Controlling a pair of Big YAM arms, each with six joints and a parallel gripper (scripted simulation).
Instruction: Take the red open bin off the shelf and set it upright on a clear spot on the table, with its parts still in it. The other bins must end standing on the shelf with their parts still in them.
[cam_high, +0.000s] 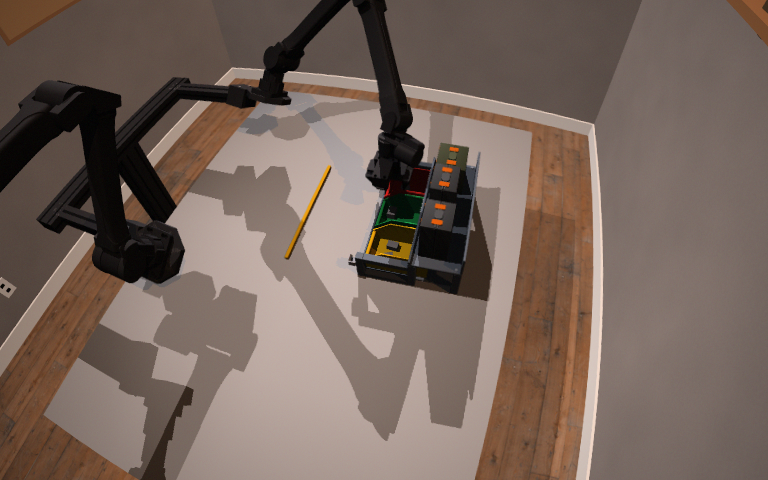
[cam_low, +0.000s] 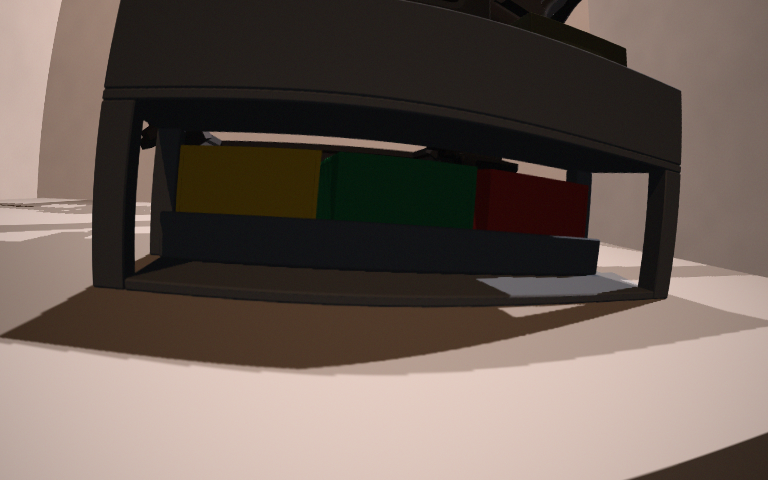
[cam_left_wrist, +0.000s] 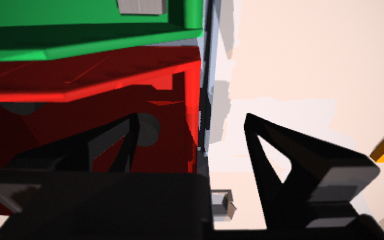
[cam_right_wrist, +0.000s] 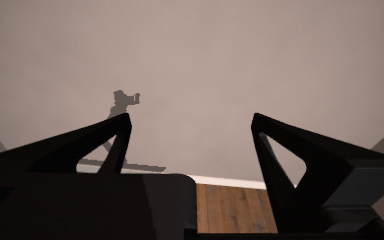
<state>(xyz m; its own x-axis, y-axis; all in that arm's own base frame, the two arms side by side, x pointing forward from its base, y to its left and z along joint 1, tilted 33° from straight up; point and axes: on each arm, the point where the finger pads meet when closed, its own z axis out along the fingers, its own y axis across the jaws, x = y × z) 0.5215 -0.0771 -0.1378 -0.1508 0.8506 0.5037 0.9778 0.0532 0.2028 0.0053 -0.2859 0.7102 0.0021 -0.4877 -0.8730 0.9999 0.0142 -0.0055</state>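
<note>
The red open bin lies 8 cm ahead of my left hand and 1 cm above it. Round my left hand: grey shelf: 11 cm to the right, 11 cm ahead, 3 cm above; then green bin: 11 cm to the right, 8 cm ahead, 1 cm above.
</note>
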